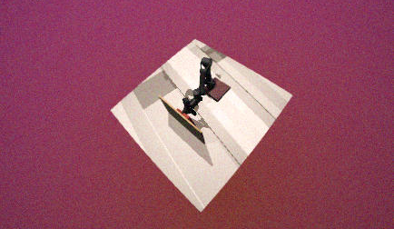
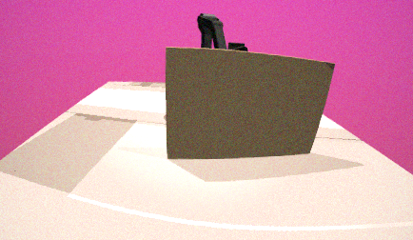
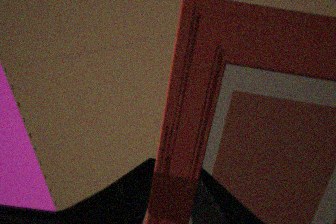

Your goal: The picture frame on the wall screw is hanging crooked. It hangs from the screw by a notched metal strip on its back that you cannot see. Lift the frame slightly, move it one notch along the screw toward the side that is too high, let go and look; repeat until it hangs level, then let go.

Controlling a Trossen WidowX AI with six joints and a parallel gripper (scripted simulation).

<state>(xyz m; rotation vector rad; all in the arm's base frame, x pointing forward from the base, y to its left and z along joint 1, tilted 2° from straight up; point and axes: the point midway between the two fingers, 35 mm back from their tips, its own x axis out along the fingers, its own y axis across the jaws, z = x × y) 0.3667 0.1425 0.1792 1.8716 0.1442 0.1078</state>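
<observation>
My gripper tip is now 2 cm to the right of the picture frame and 5 cm above it. Round my gripper tip: wall panel (1 cm ahead, 1 cm to the left, 6 cm below).
</observation>
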